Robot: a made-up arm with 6 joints.
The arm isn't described. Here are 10 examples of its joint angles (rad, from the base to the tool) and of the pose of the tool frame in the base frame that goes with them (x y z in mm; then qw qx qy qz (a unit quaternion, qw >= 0)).
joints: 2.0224 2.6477 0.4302 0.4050 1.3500 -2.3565
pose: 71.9 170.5 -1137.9 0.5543 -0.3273 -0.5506 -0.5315
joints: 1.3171 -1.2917 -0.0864 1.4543 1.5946 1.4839
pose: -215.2 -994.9 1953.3 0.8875 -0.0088 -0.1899 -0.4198
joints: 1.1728 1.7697 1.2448 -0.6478 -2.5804 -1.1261
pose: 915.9 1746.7 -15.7 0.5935 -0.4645 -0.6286 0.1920
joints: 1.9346 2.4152 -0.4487 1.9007 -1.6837 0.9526
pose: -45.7 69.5 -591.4 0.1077 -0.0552 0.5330 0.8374
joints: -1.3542 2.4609 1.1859 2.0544 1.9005 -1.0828
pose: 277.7 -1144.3 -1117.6 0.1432 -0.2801 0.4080 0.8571
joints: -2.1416 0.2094 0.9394 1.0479 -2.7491 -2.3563
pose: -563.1 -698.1 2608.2 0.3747 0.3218 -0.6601 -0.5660
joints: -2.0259 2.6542 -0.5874 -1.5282 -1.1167 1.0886
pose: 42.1 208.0 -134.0 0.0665 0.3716 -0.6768 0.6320
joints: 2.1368 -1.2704 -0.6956 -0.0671 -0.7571 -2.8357
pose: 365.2 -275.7 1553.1 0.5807 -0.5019 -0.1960 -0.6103
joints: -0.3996 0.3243 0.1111 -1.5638 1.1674 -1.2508
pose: 1166.0 -567.5 1588.9 0.8170 0.0541 -0.4112 0.4005
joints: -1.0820 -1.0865 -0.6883 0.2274 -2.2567 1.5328
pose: -334.0 164.3 1669.9 0.4922 -0.0916 -0.7200 -0.4806
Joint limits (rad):
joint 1: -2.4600..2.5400
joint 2: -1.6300..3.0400
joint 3: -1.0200..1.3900
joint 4: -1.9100..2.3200
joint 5: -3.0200..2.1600
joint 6: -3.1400..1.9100
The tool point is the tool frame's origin. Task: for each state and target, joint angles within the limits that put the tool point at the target. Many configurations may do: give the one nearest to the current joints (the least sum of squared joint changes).
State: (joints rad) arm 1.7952 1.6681 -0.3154 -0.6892 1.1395 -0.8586
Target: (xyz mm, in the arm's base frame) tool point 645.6 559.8 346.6
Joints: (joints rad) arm 0.8969 1.1794 -0.6732 -0.6449 1.1497 -0.8432
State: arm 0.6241 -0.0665 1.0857 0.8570 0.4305 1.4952
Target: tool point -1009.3 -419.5 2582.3
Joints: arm 0.2547 -0.6038 1.2793 0.9171 0.4334 1.5060
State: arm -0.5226 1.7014 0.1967 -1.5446 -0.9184 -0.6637
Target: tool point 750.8 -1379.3 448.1
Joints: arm -1.0402 1.1575 0.2138 -1.5012 -0.9409 -0.6647
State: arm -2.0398 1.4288 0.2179 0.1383 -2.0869 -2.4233
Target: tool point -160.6 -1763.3 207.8
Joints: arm -1.5618 1.4015 0.3970 0.1692 -2.0900 -2.4229
